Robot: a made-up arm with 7 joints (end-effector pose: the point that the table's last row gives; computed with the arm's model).
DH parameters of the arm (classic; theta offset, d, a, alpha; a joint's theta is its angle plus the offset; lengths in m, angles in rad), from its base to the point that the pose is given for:
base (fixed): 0 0.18 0 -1.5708
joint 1: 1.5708 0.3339 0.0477 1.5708
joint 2: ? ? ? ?
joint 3: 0 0.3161 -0.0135 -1.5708
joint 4: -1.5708 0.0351 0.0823 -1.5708
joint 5: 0 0.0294 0.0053 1.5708
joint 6: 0 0.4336 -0.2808 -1.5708
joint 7: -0.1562 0 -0.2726 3.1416
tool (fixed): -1.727 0.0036 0 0
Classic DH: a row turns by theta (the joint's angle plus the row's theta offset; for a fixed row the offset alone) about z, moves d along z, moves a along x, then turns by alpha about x.
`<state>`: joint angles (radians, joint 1 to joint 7).
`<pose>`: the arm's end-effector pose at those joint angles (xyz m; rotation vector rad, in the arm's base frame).
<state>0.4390 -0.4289 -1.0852 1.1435 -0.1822 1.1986 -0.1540</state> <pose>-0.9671 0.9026 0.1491 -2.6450 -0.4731 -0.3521</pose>
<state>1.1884 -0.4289 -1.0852 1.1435 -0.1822 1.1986 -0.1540</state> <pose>-0.7290 0.9026 0.8161 -2.5269 -0.2174 0.6247</pose>
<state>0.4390 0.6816 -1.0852 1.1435 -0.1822 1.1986 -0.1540</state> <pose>-0.6581 0.9371 0.8071 -1.7239 0.2986 -0.5479</pose>
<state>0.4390 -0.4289 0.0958 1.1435 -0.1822 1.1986 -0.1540</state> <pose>-0.6070 1.1229 0.5124 -2.6322 0.4443 1.0068</pose>
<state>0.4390 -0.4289 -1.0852 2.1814 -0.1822 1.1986 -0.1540</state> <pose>-0.6879 0.9183 -0.2647 2.5473 -0.0416 0.7546</pose>
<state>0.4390 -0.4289 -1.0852 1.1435 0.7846 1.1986 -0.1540</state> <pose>-0.8425 0.9494 -0.1957 -1.9781 -0.6064 -1.4439</pose>
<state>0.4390 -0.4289 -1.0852 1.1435 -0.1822 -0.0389 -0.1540</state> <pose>-0.8684 0.3832 0.4861 -1.4785 -0.5127 0.1760</pose>
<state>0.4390 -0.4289 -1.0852 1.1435 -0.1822 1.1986 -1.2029</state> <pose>-0.7089 0.8140 0.1532 -2.4808 0.8985 -0.0071</pose>
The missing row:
joint 2: 0 -0.3812 -0.0176 -1.5708
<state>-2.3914 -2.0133 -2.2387 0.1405 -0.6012 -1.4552 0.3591</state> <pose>-0.1671 0.3574 0.4064 -2.2841 -1.0567 -0.3395</pose>
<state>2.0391 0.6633 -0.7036 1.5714 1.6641 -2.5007 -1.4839</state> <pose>0.0592 0.4452 0.2610 0.0186 -0.7641 1.0766</pose>
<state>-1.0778 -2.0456 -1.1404 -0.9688 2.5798 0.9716 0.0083</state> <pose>-0.0246 0.5971 -0.9038 -0.0070 -1.0126 -1.9749</pose>
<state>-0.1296 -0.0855 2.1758 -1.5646 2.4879 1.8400 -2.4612</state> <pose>-0.2372 0.6115 -0.2326 -2.0322 -0.3946 1.5299</pose>
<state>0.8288 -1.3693 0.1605 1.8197 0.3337 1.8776 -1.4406</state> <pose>-0.8070 0.2234 0.2240 1.5176 -0.1498 0.7729</pose>
